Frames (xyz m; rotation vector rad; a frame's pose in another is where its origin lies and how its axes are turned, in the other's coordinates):
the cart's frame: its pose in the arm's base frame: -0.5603 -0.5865 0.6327 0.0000 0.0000 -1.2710
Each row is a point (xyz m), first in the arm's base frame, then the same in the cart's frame.
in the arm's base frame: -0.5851 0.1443 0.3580
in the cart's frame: -0.7055 0.1921 -0.2747
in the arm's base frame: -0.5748 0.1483 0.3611
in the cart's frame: -0.7063 0.2032 -0.2716
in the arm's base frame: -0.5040 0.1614 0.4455
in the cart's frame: -0.6979 0.2747 -0.1872
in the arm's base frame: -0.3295 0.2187 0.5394
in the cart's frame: -0.7011 0.4583 -0.0933
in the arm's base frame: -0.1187 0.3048 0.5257
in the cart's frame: -0.7211 0.6851 -0.1070
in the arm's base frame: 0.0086 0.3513 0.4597
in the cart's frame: -0.7280 0.8205 -0.1730
